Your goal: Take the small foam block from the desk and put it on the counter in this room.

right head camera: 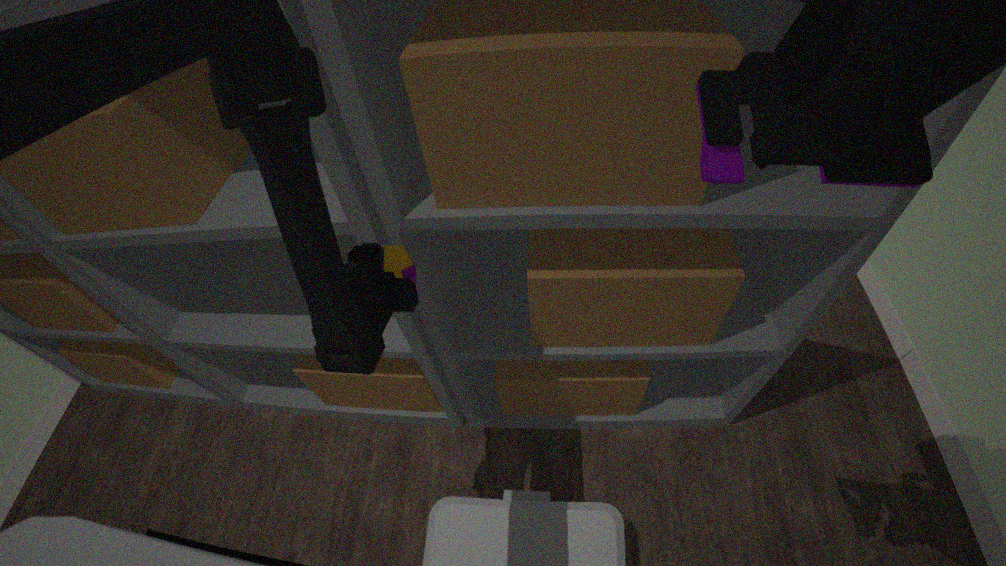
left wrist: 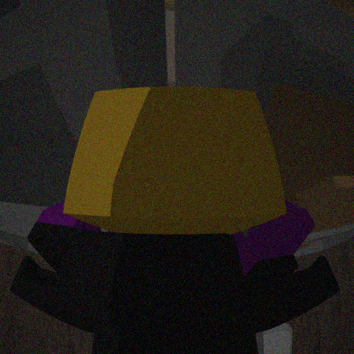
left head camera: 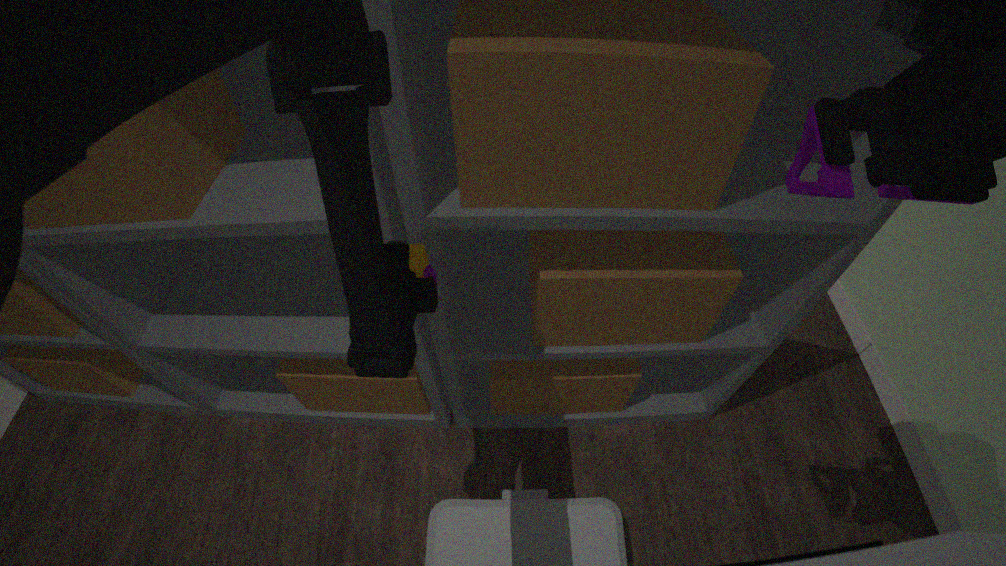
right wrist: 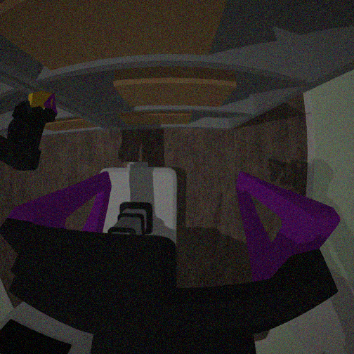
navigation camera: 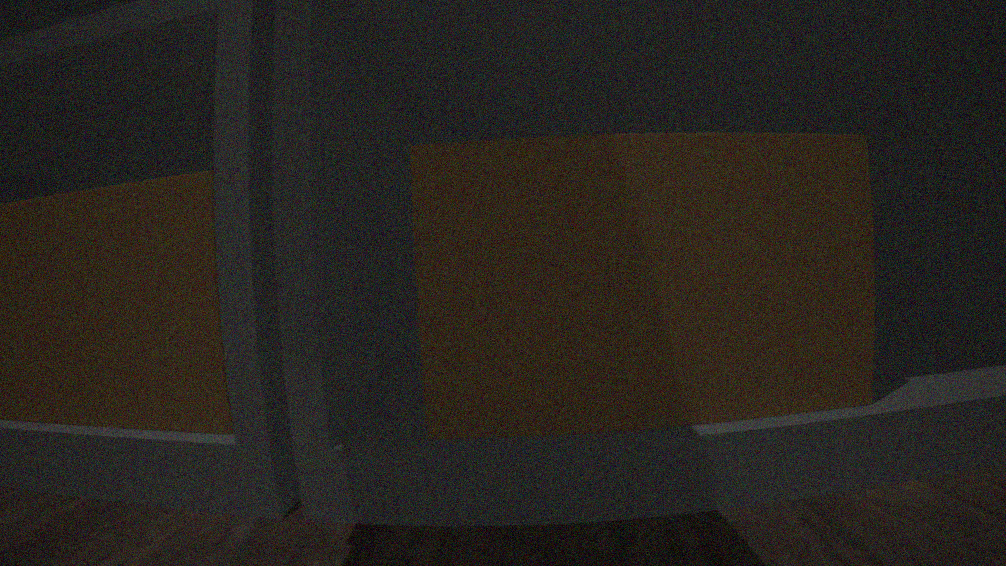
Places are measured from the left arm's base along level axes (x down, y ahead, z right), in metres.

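Pixels of known places: right gripper, fingertip midpoint: [right head camera: 764, 173] [left head camera: 835, 187].
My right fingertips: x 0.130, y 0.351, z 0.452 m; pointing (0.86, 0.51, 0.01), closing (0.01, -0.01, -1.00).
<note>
For each thing: its top centre in the pictures, then the offset to it from my right fingertips. "spot": a spot on its surface instead. Level surfaces: height alone.
- small yellow foam block at its top centre: [left head camera: 404, 249] [right head camera: 384, 250] dx +0.334, dy +0.233, dz -0.451 m
- grey shelf unit at a spot on its surface: [right head camera: 633, 219] spot: dx +0.301, dy +0.267, dz -0.028 m
- Brown wood floor at its surface level: dx +1.279 m
The small yellow foam block [left head camera: 417, 259] [right head camera: 397, 260] [left wrist: 190, 160] [right wrist: 39, 99] is held between the purple fingertips of my left gripper [left head camera: 426, 266] [right head camera: 403, 267] [left wrist: 175, 225] [right wrist: 47, 95]. The left gripper is shut on the block, in the air in front of the grey shelf unit. My right gripper [right wrist: 173, 178] is open and empty; in the left head camera it shows at the upper right, and in the right head camera also at the upper right, partly hidden by its own black body. The desk and the counter cannot be made out in these views.
A grey shelf unit [left head camera: 633, 222] [right head camera: 633, 219] with orange-brown panels [left head camera: 605, 126] [right head camera: 569, 119] [navigation camera: 534, 281] fills the area ahead. Brown wood floor [left head camera: 281, 478] [right head camera: 281, 471] lies below it. A pale green wall [left head camera: 949, 316] stands at the right. The white robot base [left head camera: 467, 535] [right head camera: 464, 535] shows at the bottom.
</note>
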